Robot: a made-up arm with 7 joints. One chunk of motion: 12 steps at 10 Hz.
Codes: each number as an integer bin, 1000 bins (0 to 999) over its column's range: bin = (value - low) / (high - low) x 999, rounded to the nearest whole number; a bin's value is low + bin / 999 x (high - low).
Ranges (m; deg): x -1.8..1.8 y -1.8..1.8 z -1.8..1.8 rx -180..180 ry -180..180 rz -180..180
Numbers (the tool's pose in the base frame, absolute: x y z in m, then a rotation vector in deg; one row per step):
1: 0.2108 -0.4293 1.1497 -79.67 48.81 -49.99
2: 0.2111 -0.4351 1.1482 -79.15 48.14 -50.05
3: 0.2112 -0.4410 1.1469 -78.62 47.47 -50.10
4: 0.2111 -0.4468 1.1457 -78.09 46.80 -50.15
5: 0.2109 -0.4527 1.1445 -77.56 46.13 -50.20
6: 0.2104 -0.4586 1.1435 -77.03 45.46 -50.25
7: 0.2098 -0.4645 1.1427 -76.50 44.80 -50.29
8: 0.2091 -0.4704 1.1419 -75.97 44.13 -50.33
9: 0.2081 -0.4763 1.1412 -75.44 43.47 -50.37
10: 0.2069 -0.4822 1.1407 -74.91 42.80 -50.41
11: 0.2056 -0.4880 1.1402 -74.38 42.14 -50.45
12: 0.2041 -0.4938 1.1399 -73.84 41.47 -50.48
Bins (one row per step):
1: 558 380 819 278 635 361
2: 558 379 818 280 633 361
3: 558 377 818 281 631 360
4: 558 376 817 283 629 360
5: 558 374 817 284 628 360
6: 558 372 817 286 626 360
7: 558 371 817 287 624 360
8: 558 369 816 289 622 360
9: 557 367 816 290 620 360
10: 557 366 816 292 618 360
11: 557 364 816 293 616 360
12: 556 362 816 295 615 359

